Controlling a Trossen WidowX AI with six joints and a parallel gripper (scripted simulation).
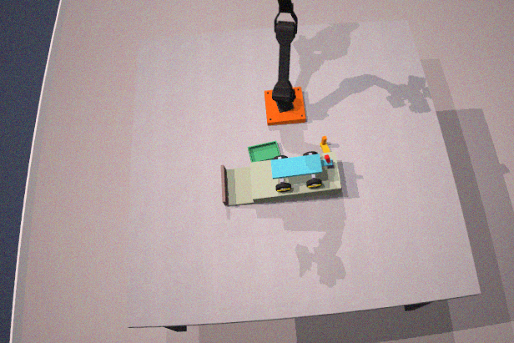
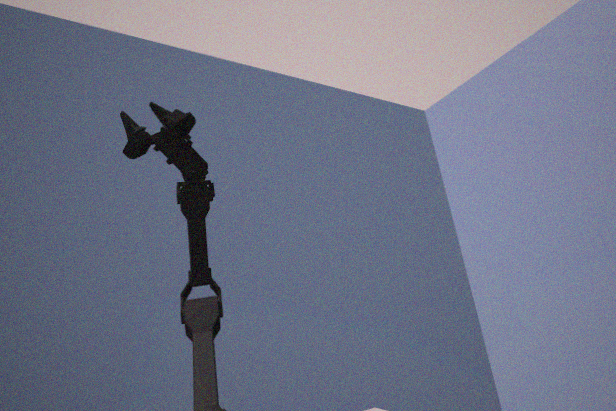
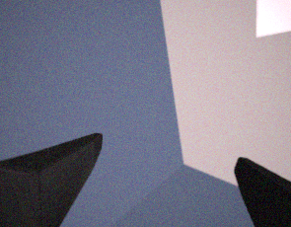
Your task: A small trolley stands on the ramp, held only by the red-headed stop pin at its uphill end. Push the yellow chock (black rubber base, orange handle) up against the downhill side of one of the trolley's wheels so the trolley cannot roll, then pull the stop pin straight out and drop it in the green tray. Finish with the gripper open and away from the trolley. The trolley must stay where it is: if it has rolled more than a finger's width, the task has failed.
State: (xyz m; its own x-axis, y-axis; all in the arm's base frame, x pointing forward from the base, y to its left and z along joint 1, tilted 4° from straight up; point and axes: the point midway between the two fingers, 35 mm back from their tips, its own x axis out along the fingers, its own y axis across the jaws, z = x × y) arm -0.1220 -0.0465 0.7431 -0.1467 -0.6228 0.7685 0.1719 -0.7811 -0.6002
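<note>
My gripper tip is now 37 cm short of the yellow chock, 22 cm to the right of it and 77 cm above it. Round my gripper tip: red-headed stop pin (48 cm ahead, 18 cm to the left, 66 cm below); green tray (32 cm ahead, 2 cm to the right, 80 cm below); blue trolley (47 cm ahead, 6 cm to the left, 68 cm below).
</note>
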